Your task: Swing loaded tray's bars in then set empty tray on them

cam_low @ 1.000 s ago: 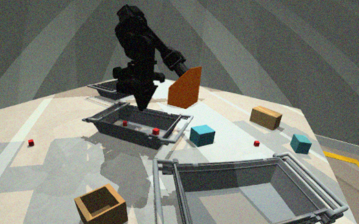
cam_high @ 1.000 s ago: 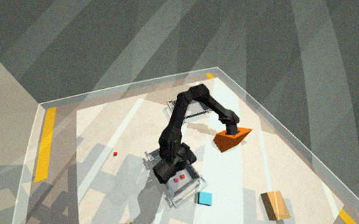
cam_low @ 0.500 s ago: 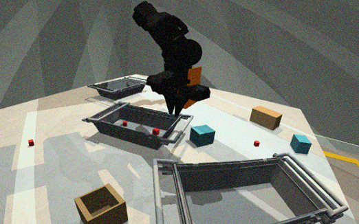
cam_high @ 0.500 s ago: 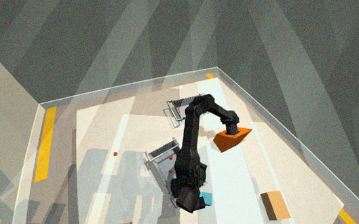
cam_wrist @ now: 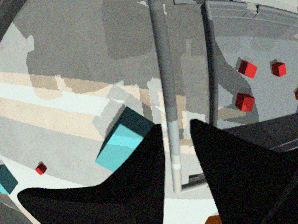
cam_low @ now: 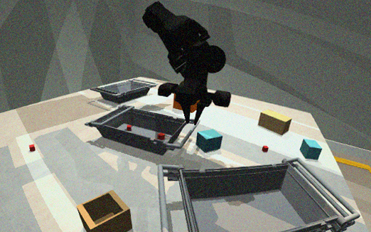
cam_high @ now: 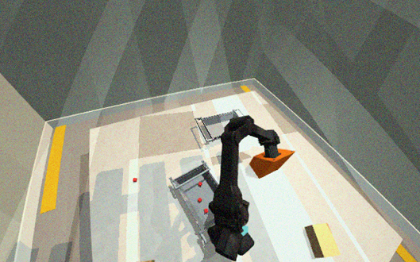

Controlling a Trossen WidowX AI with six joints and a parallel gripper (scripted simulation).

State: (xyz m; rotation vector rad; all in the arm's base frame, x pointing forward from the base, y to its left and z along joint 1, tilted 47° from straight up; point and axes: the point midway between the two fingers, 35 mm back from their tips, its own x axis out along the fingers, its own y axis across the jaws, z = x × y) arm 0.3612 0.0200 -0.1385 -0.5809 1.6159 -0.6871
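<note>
My gripper tip is now 460 mm to the left of the tray, 350 mm past it and 40 mm above it.
</note>
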